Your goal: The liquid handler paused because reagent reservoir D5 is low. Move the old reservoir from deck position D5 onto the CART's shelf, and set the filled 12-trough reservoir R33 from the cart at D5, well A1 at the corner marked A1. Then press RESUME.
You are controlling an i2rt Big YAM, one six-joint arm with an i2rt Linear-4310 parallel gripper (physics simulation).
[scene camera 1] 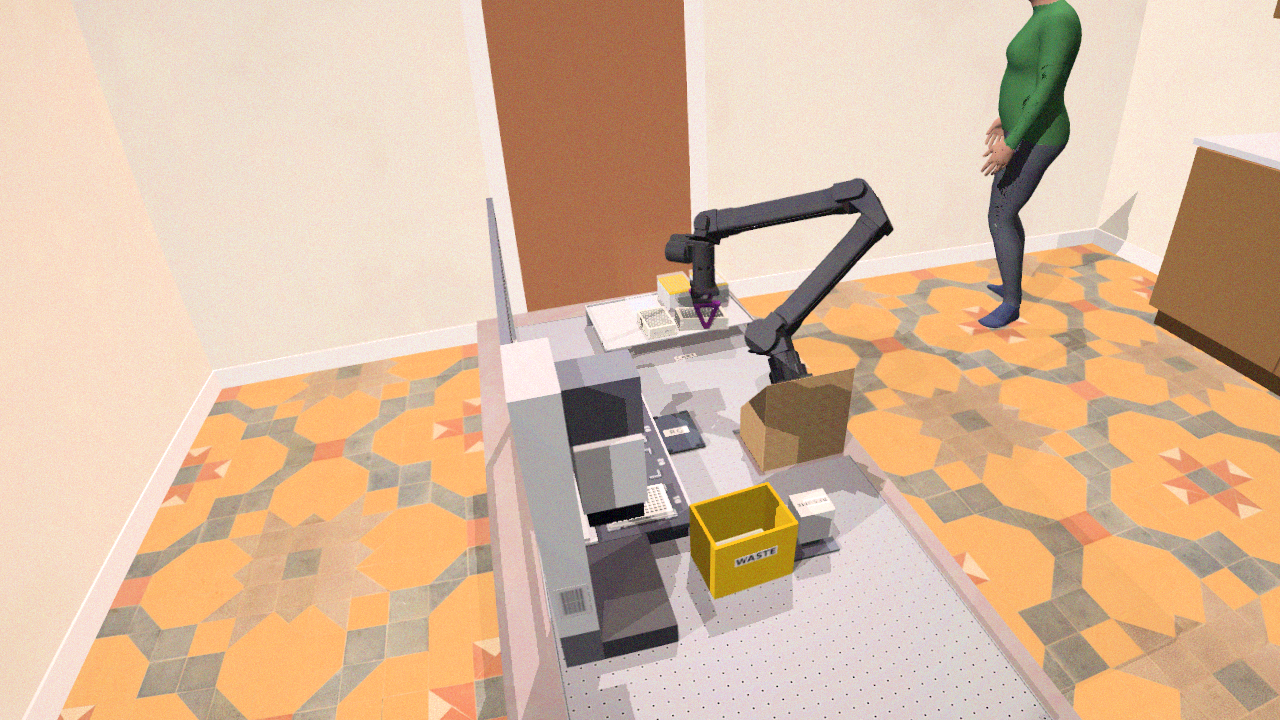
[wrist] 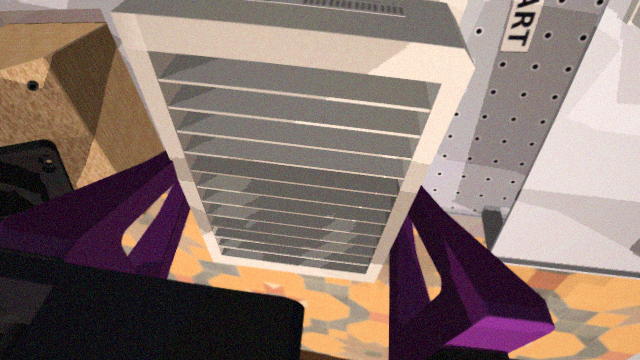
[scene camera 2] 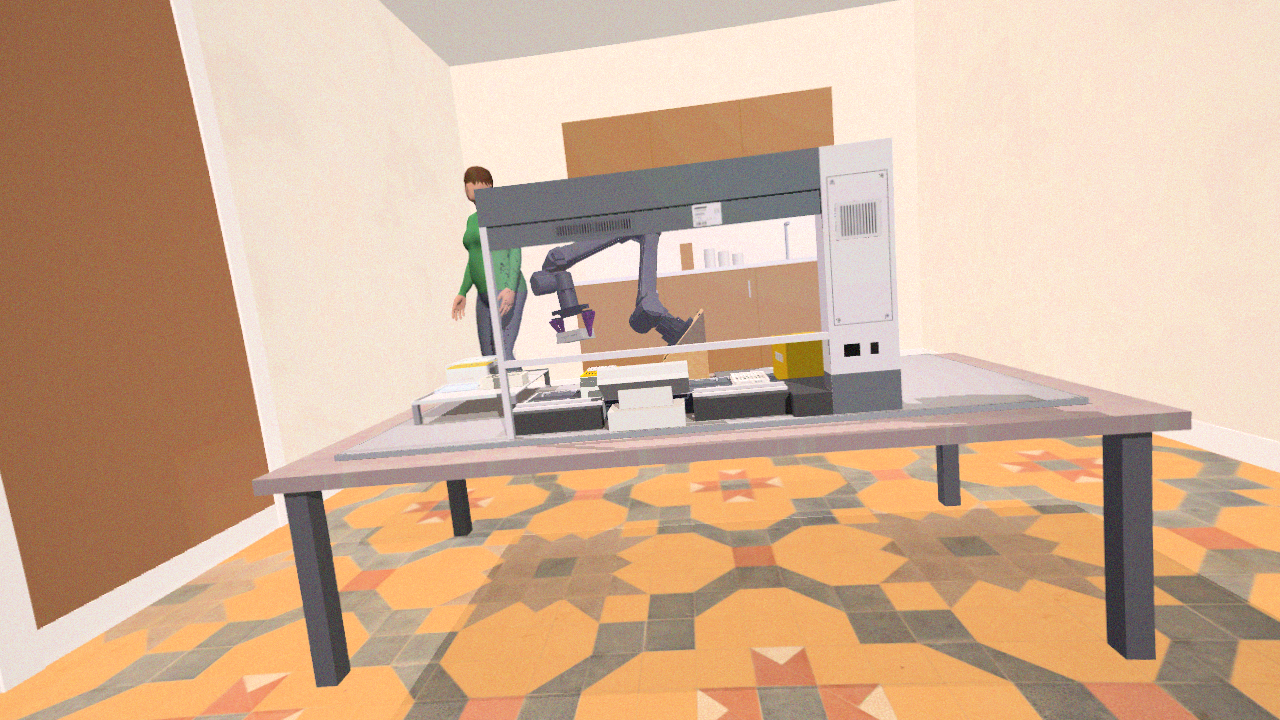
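Seen in the pictures: gripper, fingertip midpoint: (scene camera 1: 704, 322) (wrist: 301, 162); arm's base at its link origin: (scene camera 1: 792, 389).
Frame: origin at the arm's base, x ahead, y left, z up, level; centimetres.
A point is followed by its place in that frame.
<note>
My gripper (scene camera 1: 707, 308) @(z 2.9, x 14.6, y -29.9 cm) (scene camera 2: 572, 324) @(z 2.9, x 14.6, y -29.9 cm) (wrist: 301, 162) @(z 2.9, x 14.6, y -29.9 cm) is shut on a white reservoir (scene camera 2: 575, 336) @(z 4.4, x 21.6, y -28.0 cm) (wrist: 300, 120) @(z 5.9, x 19.0, y -30.4 cm) with a row of long grey troughs; no liquid shows in them. It is held by its sides, up in the air and level in the scene camera 2 view. The cart's white shelf (scene camera 1: 617, 334) @(z -8.3, x 36.8, y -48.4 cm) (wrist: 585, 165) @(z -8.3, x 10.0, y -49.3 cm) lies to the right in the wrist view, beside the CART label (wrist: 522, 25) @(z -14.2, x 16.9, y -42.2 cm). White gridded labware (scene camera 1: 656, 323) @(z -5.6, x 25.4, y -47.6 cm) stands on the shelf. R33, the A1 mark and deck position D5 cannot be made out. A white box (scene camera 1: 812, 519) @(z -5.2, x 6.0, y 34.9 cm) carries a label too small to read surely.
The liquid handler's tower (scene camera 1: 541, 447) @(z 33.2, x 50.0, y 53.1 cm) (scene camera 2: 859, 268) @(z 15.9, x 54.1, y 46.3 cm) and upper beam (scene camera 2: 653, 201) @(z 34.0, x 59.7, y 6.0 cm) frame the deck. A yellow waste bin (scene camera 1: 756, 559) @(z -6.7, x 18.2, y 41.2 cm) (scene camera 2: 798, 360) @(z -6.2, x 28.0, y 34.4 cm) stands in front. A wooden stand (scene camera 1: 805, 420) @(z -3.4, x -1.0, y 7.4 cm) is by the arm's base. A person (scene camera 1: 1033, 98) (scene camera 2: 483, 259) stands behind the arm.
</note>
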